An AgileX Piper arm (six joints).
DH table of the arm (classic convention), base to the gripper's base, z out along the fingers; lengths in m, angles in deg. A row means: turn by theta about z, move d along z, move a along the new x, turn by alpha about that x. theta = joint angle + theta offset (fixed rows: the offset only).
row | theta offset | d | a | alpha
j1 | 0 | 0.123 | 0 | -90
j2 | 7.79 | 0 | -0.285 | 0
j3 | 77.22 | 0 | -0.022 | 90
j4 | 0 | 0.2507 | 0 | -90
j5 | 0 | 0 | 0 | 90
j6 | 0 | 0.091 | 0 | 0
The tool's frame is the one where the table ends.
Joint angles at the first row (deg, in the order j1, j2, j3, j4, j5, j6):
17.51, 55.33, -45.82, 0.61, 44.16, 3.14
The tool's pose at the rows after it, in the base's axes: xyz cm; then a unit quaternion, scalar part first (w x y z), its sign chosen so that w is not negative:
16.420, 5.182, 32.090, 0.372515, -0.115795, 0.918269, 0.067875
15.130, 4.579, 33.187, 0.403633, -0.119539, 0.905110, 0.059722
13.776, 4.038, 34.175, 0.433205, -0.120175, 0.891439, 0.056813
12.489, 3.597, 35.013, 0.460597, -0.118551, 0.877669, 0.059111
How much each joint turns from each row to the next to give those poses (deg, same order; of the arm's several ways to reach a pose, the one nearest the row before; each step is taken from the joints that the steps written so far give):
0.01, -3.18, 0.00, -0.61, 0.00, 0.00
-0.01, -3.89, 0.00, -1.67, 0.26, 0.00
0.01, -3.84, 0.00, -0.98, 0.21, 0.00
-0.01, -3.50, 0.00, -0.28, -0.02, -0.01

